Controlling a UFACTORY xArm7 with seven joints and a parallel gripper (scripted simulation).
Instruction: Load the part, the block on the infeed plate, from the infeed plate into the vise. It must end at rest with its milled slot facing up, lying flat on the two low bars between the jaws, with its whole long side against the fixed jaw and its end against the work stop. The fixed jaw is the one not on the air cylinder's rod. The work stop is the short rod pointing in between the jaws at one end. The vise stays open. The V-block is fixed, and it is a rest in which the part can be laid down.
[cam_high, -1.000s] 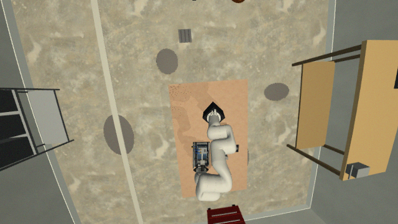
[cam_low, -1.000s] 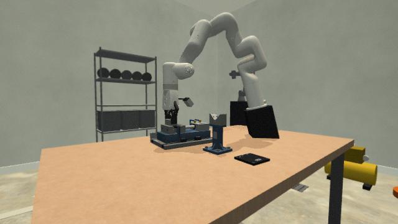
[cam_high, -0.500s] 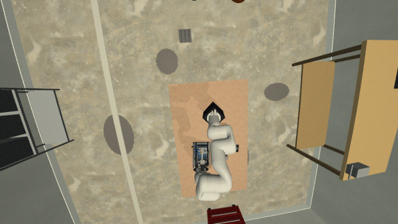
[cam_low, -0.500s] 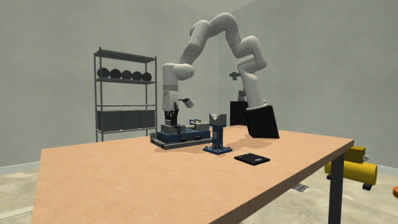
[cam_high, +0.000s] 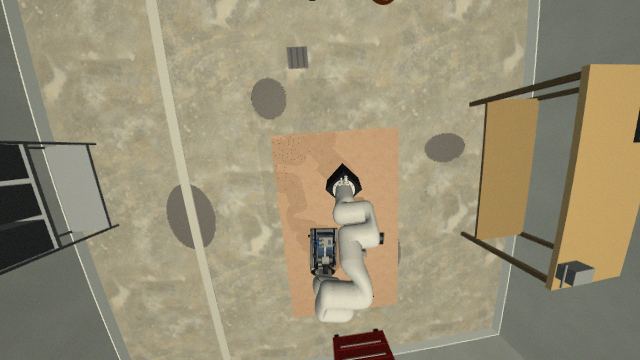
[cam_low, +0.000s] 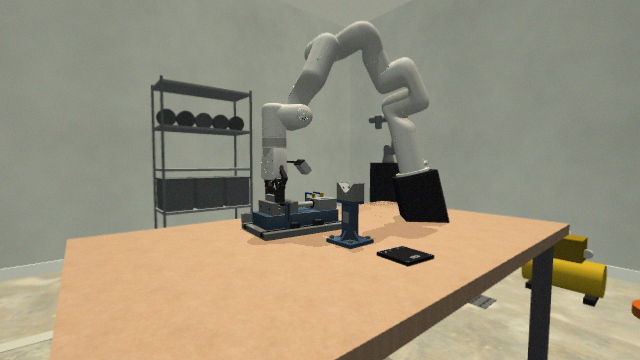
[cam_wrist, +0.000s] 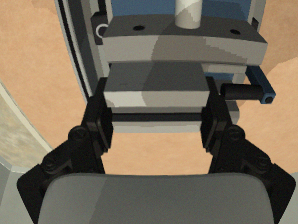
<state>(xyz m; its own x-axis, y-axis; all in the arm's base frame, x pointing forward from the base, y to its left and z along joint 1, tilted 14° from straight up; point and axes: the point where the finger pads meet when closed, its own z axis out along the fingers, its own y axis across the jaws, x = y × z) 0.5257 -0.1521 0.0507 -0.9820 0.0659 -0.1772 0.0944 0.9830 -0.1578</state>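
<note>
Right now my hand is right at the grey block. Round my hand: work stop 70 mm to the left, 20 mm below, 10 mm ahead; cylinder rod 80 mm behind, 30 mm to the left, 30 mm below; moving jaw 30 mm below, 30 mm behind, 20 mm to the left.
</note>
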